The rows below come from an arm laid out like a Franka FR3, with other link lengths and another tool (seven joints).
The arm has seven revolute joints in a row. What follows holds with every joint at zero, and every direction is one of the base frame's. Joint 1 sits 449.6 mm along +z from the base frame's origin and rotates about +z. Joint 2 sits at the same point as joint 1 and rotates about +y. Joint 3 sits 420.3 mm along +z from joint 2 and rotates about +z. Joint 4 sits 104 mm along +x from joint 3 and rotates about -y. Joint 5 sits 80.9 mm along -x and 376.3 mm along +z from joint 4 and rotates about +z. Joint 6 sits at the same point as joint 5 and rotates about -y. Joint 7 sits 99.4 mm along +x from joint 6 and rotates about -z. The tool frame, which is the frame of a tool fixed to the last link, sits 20 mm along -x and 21 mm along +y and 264.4 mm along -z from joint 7; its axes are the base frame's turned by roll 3.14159, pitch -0.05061 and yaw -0.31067 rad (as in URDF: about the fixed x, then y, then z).
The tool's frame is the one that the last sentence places.
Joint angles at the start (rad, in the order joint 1, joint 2, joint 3, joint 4, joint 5, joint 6, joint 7): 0.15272 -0.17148 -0.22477 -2.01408 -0.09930 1.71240 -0.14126
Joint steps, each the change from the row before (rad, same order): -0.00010 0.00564 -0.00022 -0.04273 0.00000 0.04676 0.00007; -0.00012 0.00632 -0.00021 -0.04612 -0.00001 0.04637 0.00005; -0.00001 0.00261 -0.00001 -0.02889 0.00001 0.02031 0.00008; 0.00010 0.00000 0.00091 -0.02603 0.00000 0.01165 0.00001
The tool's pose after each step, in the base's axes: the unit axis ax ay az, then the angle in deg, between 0 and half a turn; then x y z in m. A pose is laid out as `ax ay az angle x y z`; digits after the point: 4 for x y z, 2 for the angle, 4 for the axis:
0.9937 -0.1043 -0.0409 175.92 0.4555 -0.0424 0.5647
0.9938 -0.1022 -0.0438 175.91 0.4538 -0.0410 0.5444
0.9937 -0.1010 -0.0494 175.89 0.4498 -0.0400 0.5320
0.9934 -0.0994 -0.0565 175.88 0.4438 -0.0386 0.5217

